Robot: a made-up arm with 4 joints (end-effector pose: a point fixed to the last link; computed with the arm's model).
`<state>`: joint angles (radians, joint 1 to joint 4).
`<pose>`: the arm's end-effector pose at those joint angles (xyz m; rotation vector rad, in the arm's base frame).
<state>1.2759 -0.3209 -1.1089 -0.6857</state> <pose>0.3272 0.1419 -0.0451 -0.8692 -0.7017 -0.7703</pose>
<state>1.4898 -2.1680 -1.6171 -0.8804</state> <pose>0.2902 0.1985 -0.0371 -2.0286 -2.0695 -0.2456</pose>
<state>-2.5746 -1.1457 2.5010 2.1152</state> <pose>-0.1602 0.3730 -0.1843 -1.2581 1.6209 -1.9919</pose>
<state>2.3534 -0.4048 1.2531 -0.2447</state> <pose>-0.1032 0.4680 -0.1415 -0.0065 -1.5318 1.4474</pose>
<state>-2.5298 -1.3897 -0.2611 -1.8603</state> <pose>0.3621 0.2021 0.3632 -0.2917 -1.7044 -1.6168</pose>
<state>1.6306 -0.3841 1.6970 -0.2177</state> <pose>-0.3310 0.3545 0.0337 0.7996 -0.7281 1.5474</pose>
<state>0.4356 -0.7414 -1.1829 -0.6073</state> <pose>0.1244 0.1572 -0.2534 -1.2935 -0.2906 0.0041</pose>
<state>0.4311 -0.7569 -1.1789 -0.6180</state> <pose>0.1187 0.1595 -0.2556 -1.2946 -0.2853 0.0154</pose>
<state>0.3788 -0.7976 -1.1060 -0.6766</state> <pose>0.0698 0.1796 -0.2727 -1.2513 -0.1827 0.0894</pose>
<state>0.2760 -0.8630 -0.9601 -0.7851</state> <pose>-0.0326 0.2133 -0.2855 -1.1666 0.0339 0.2286</pose>
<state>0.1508 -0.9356 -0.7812 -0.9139</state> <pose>-0.1603 0.2437 -0.2617 -1.0703 0.3140 0.3963</pose>
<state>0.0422 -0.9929 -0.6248 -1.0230</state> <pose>-0.2618 0.2608 -0.2064 -0.9905 0.5668 0.5418</pose>
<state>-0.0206 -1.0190 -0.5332 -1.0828</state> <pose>-0.3112 0.2680 -0.1614 -0.9419 0.7161 0.6239</pose>
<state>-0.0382 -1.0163 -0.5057 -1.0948</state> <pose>-0.3215 0.2717 -0.1478 -0.9214 0.7593 0.6414</pose>
